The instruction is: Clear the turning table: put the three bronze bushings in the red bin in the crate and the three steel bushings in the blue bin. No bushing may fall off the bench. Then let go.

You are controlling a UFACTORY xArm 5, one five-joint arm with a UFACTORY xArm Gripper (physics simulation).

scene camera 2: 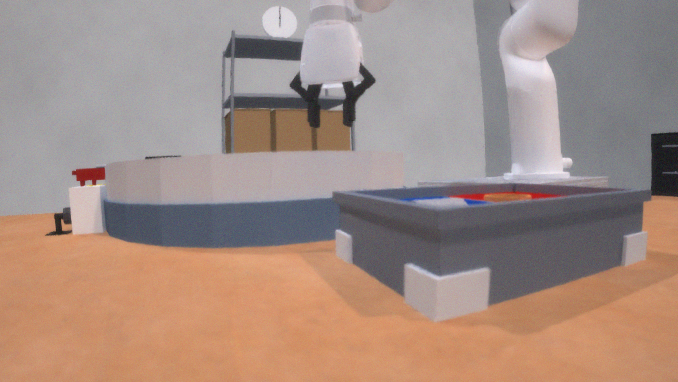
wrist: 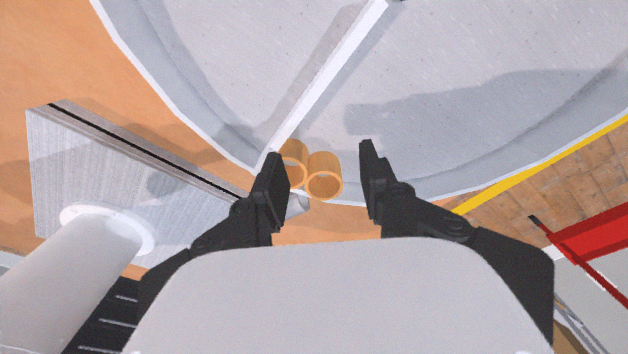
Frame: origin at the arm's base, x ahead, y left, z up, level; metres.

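Where they show: gripper, fingertip midpoint: [scene camera 2: 331, 126] [wrist: 321, 164]; arm's base at its link origin: [scene camera 2: 536, 178] [wrist: 114, 228].
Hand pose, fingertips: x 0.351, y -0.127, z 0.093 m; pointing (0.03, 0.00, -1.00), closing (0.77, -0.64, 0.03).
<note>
Each offset is from my fingertips to the centre of the thing. "spot": to the spot under its first point.
My gripper [scene camera 2: 331, 122] [wrist: 321, 164] is open and empty, above the turning table [scene camera 2: 260, 220] [wrist: 460, 30]. In the wrist view one bronze bushing [wrist: 324, 175] stands near the table's rim, between the lines of the fingers. A second bronze bushing @(dy -0.003, dx -0.051, dz -0.063 m) [wrist: 296, 150] stands against it, beside the white divider @(spot: dy +0.026, dx +0.037, dz -0.051 m) [wrist: 327, 75], partly hidden by the left finger. A grey cylindrical piece @(dy -0.068, dx -0.140, dz -0.116 m) [wrist: 300, 205], seemingly a steel bushing, shows past the rim, partly hidden. In the crate @(dy +0.381, dx +0.027, dz -0.110 m) [scene camera 2: 540, 202], a bronze bushing @(dy +0.369, dx -0.004, dz -0.110 m) [scene camera 2: 507, 197] is in the red bin @(spot: dy +0.361, dx +0.040, dz -0.091 m) [scene camera 2: 460, 196] and steel @(dy +0.353, dx +0.056, dz -0.110 m) [scene camera 2: 440, 202] shows in the blue bin @(spot: dy +0.368, dx +0.030, dz -0.094 m) [scene camera 2: 477, 202].
The arm's base plate [wrist: 90, 165] lies beside the turning table. A red fixture [scene camera 2: 90, 174] [wrist: 595, 232] is at the table's other side, near a yellow strip @(spot: dy -0.172, dx +0.077, dz -0.050 m) [wrist: 500, 185]. A shelf rack [scene camera 2: 232, 90] stands behind. The crate's raised walls are at the front right in the scene view.
</note>
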